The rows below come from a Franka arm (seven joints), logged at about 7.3 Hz.
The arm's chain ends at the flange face. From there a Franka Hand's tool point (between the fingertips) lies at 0.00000 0.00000 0.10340 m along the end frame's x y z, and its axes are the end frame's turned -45 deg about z.
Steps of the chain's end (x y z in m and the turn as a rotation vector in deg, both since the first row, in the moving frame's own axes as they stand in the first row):
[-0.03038 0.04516 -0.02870 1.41 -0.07 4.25]
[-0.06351 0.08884 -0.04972 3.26 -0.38 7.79]
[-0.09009 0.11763 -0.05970 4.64 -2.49 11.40]
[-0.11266 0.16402 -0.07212 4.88 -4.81 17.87]
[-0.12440 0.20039 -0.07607 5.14 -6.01 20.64]
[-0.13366 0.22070 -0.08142 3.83 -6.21 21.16]
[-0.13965 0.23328 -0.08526 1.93 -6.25 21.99]
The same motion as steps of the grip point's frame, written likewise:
[-0.05164 0.00863 -0.02873 1.05 0.95 4.25]
[-0.10375 0.01353 -0.04989 2.57 2.04 7.79]
[-0.14326 0.01072 -0.06013 5.04 1.52 11.40]
[-0.19364 0.02419 -0.07285 6.85 0.05 17.87]
[-0.22821 0.03966 -0.07704 7.88 -0.62 20.64]
[-0.25119 0.04850 -0.08225 7.10 -1.68 21.16]
[-0.26709 0.05500 -0.08592 5.78 -3.05 21.99]

